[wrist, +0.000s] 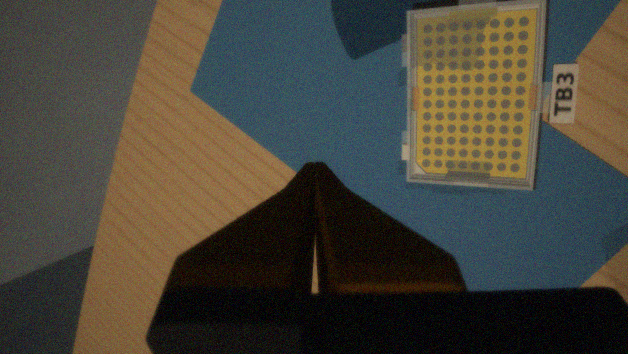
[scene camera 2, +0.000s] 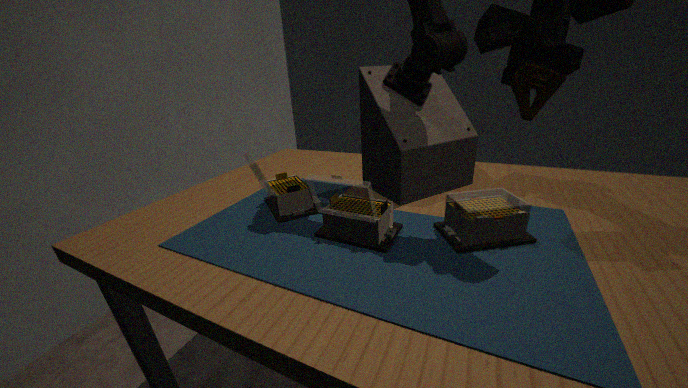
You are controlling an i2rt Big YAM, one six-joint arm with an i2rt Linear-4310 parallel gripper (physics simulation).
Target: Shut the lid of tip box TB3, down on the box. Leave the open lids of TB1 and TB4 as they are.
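Frame: origin at the arm's base, x back, y up, z left, level; millimetres.
Seen in the pictures: gripper, between the fingertips: [wrist: 315, 177] [scene camera 2: 526, 119]; arm's base, origin of its link: [scene camera 2: 406, 85].
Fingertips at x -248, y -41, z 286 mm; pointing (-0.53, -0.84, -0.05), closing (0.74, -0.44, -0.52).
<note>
Offsets run from my fingertips to a thing's top centre. "*": to the spot under its first point. Level surfaces: height alone.
Tip box TB3 {dx +31, dy -151, dz -49 mm} [scene camera 2: 492, 230] [wrist: 472, 105] stands at the right of the mat, full of yellow tip rack. Its clear lid {* dx +32, dy -151, dz +6 mm} [scene camera 2: 515, 200] lies down over the box and looks level all round. Its TB3 label {* dx +74, dy -226, dz -83 mm} [wrist: 564, 93] shows in the wrist view. My gripper [scene camera 2: 529, 118] [wrist: 315, 177] is shut and empty, high above the table, up and to the right of TB3 in the scene view, apart from it. Two other tip boxes, one at the left [scene camera 2: 295, 202] and one in the middle [scene camera 2: 350, 227], have their clear lids standing open. Their labels cannot be read, so which is TB1 or TB4 is unclear.
The boxes stand on a blue mat {dy -228 mm} [scene camera 2: 400, 295] [wrist: 280, 75] on the wooden table {dy -231 mm} [scene camera 2: 240, 310] [wrist: 150, 165]. My grey sloped base block [scene camera 2: 435, 170] stands behind the middle and right boxes. A pale wall rises at the left and a dark wall at the back.
</note>
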